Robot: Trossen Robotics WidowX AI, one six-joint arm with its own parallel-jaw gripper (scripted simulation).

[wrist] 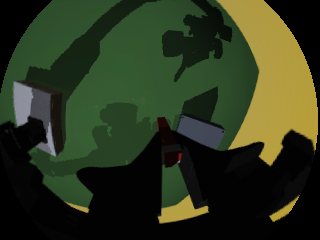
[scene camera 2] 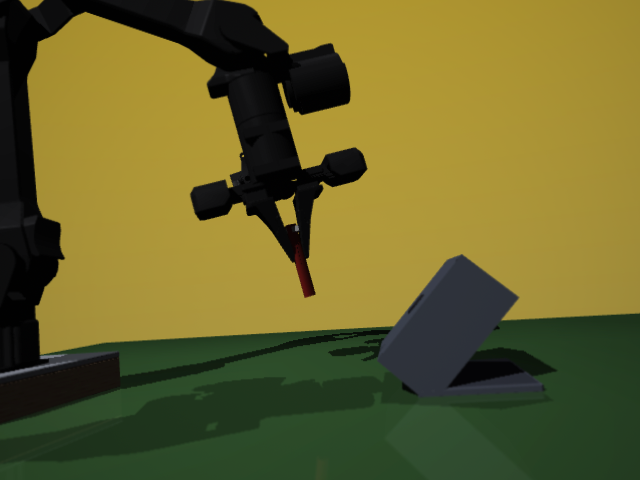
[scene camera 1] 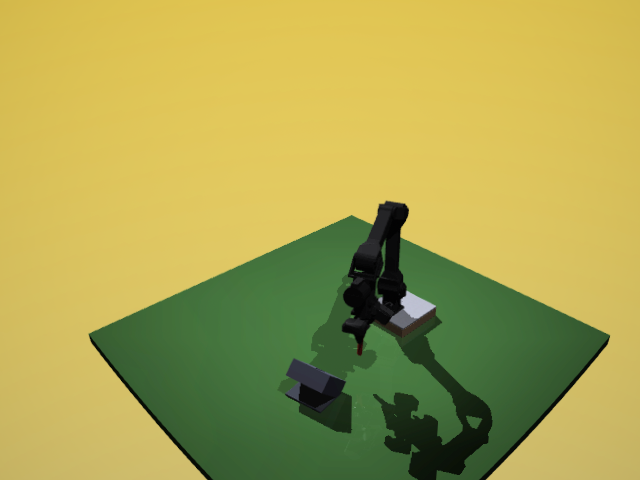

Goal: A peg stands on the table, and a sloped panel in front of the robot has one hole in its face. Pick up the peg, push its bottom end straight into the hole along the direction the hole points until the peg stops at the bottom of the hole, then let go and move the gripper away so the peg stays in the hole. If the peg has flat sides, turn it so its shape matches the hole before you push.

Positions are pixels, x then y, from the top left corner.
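Scene:
My gripper is visible in scene camera 1 (360,342), in scene camera 2 and in the wrist view. On my gripper, (scene camera 2: 294,192) and (wrist: 234,179) are the same spot.

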